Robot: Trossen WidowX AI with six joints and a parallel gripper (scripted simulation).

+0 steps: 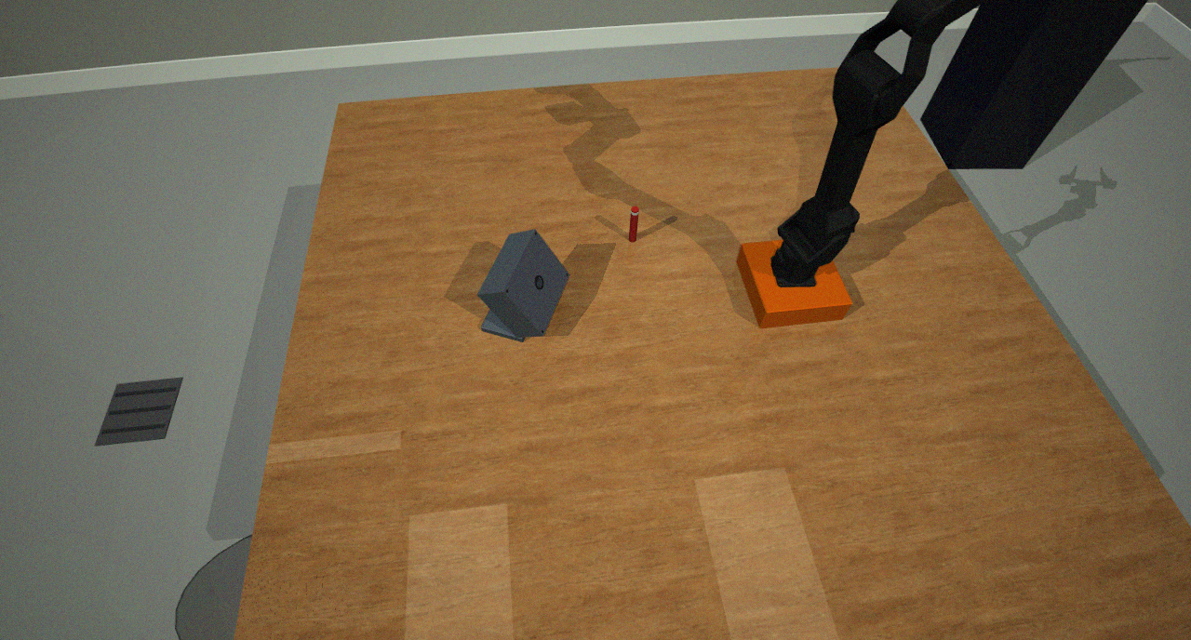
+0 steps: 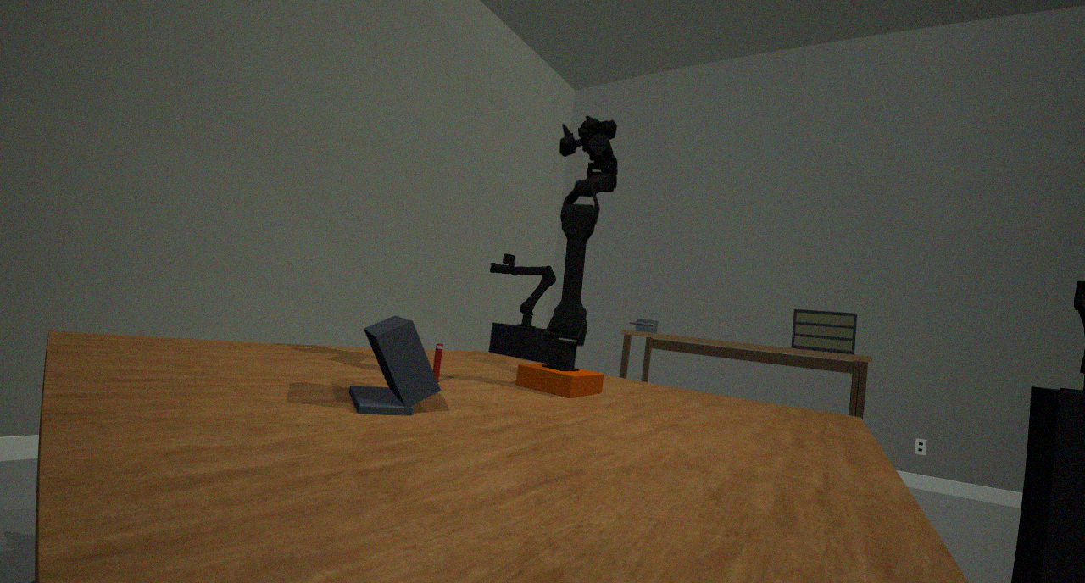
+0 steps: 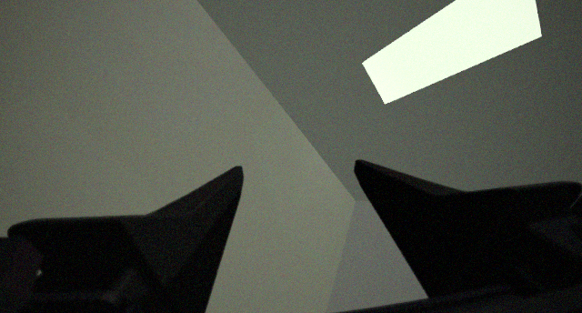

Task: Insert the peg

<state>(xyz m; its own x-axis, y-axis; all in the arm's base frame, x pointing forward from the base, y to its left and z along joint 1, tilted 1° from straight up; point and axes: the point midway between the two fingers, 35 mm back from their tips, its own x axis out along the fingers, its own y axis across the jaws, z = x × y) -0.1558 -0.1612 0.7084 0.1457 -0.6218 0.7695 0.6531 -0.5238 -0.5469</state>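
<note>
My gripper tip is now 73 cm above the red peg, 42 cm short of it and 6 cm to the right of it. From my gripper tip the other things lie so: sloped panel (71 cm below, 61 cm ahead, 21 cm to the left); then panel foot (78 cm below, 63 cm ahead, 20 cm to the left).
</note>
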